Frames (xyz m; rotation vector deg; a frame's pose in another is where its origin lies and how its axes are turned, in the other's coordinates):
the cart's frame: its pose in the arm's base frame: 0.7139 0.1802 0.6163 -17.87 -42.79 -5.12
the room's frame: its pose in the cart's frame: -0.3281 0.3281 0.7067 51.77 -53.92 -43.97
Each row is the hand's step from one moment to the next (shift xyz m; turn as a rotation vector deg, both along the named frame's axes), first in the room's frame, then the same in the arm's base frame.
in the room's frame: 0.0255 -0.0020 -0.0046 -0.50 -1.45 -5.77
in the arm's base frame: 0.0026 -0.0181 0.0184 5.90 0.62 0.69
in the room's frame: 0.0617 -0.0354 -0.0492 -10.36 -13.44 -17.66
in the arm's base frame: 0.0531 -0.0564 0.0384 22.39 1.91 -9.74
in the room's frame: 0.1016 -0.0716 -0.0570 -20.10 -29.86 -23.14
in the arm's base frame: 0.0706 -0.1073 0.0470 34.72 -1.30 -24.98
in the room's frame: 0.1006 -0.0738 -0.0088 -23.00 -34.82 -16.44
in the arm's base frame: 0.0274 -0.1186 0.0288 30.78 -4.12 -32.36
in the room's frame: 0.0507 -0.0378 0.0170 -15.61 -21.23 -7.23
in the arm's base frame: -0.0056 -0.0649 0.0069 16.36 -2.02 -21.79
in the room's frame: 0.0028 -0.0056 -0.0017 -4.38 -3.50 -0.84
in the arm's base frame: 0.0035 -0.0054 -0.0009 2.54 0.85 -4.99
